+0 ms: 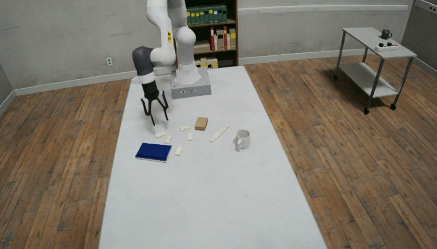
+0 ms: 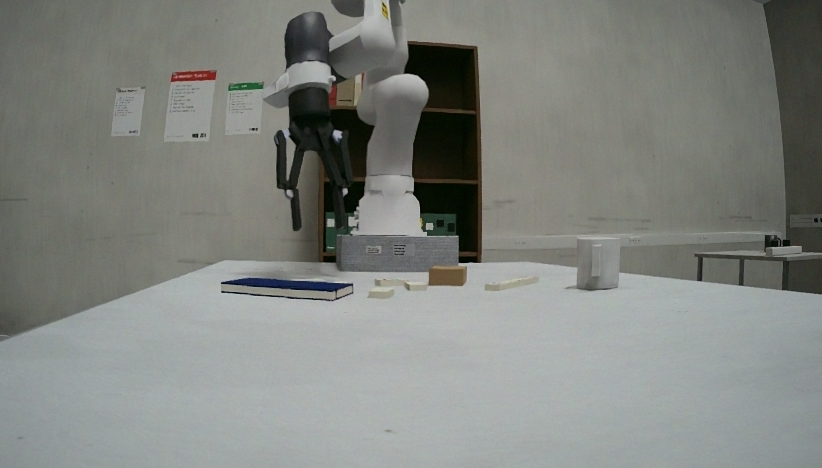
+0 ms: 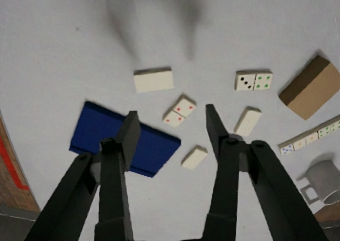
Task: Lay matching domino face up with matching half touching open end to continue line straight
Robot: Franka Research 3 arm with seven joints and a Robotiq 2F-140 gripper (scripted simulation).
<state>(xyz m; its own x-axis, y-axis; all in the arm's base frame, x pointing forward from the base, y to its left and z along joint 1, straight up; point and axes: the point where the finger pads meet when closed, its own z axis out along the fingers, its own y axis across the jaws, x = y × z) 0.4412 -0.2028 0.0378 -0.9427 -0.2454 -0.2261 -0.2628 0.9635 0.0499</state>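
Right now the domino is 120 mm below my hand, 20 mm to the right of it and 10 mm ahead of it. Also, from my hand: blue book (140 mm ahead, 110 mm below, 60 mm to the right); then white mug (420 mm to the left, 190 mm ahead, 90 mm below); then brown block (230 mm to the left, 110 mm below, 20 mm behind).
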